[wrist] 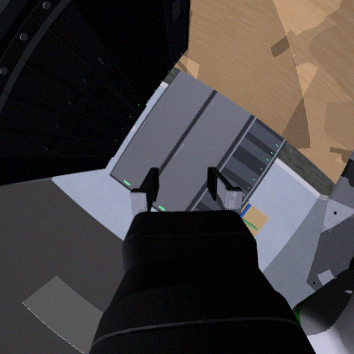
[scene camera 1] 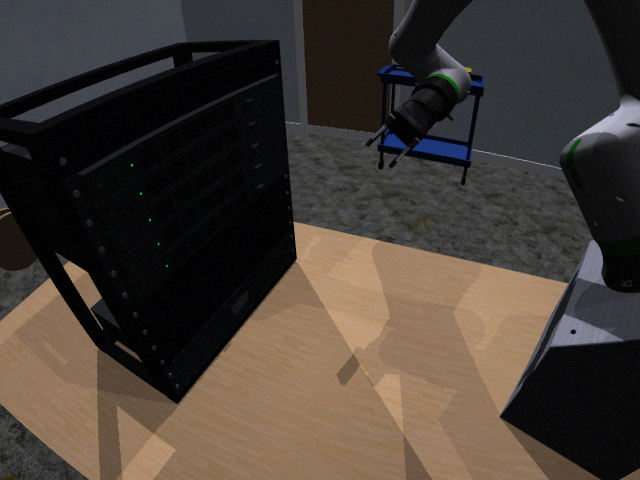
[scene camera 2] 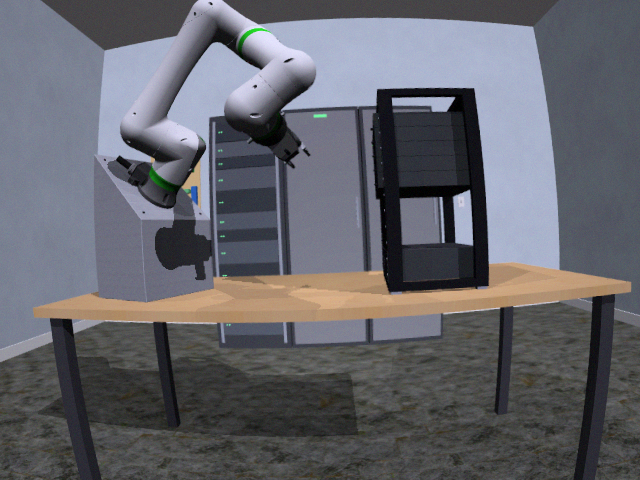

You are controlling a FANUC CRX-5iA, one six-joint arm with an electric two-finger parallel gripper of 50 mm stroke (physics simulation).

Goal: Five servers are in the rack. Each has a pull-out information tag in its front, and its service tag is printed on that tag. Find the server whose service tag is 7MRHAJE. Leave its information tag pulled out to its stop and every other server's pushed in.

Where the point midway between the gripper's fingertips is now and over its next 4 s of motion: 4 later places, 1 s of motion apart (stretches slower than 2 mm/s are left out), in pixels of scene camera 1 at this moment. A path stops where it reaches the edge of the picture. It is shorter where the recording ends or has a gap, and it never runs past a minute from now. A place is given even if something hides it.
My gripper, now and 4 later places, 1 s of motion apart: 381, 153; 377, 151; 376, 150; 355, 152; 327, 155
